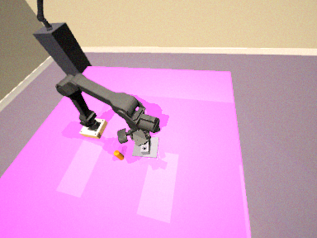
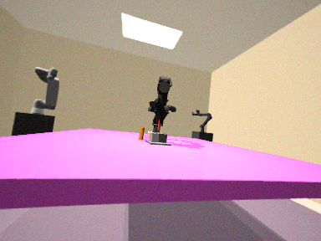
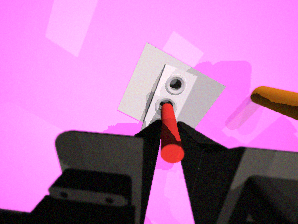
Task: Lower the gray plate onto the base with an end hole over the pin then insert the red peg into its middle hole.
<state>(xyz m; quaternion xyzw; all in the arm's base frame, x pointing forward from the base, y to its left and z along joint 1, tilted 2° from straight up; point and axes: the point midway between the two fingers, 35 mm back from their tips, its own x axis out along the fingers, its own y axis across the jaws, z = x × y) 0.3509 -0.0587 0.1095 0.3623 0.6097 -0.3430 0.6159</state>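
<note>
My gripper tip is now 7 cm above the gray plate. Also, from my gripper tip: gray base: 1 cm behind, 2 cm to the left, 11 cm below; red peg: right at my gripper tip; orange cylinder: 12 cm behind, 9 cm to the right, 7 cm below.
</note>
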